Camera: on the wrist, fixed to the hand. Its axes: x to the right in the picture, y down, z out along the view.
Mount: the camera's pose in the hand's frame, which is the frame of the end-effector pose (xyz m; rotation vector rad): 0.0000 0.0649 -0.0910 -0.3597 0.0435 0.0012
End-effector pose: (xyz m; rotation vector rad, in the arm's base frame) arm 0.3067 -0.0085 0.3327 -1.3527 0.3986 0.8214
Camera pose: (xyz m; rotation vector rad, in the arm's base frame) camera 0.2783 -0.0955 0.2686 -1.7058 0.2935 0.8945
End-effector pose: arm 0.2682 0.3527 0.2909 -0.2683 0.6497 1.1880
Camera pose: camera 0.1788 0.3294 0.2280 -0.5976 0.4702 1.3002
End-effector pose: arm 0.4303 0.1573 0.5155 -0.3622 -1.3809 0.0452
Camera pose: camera 0.5296 0.1981 0.4845 -0.6599 -1.3449 -0.2117
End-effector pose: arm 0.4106 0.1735 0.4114 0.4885 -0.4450 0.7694
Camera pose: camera 0.3805 0.2652 0.3550 0.1355 -0.5302 0.6812
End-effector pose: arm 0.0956 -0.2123 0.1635 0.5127 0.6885 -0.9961
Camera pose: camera 0.1270 -0.1213 0.1067 0.2198 0.8844 -0.8374
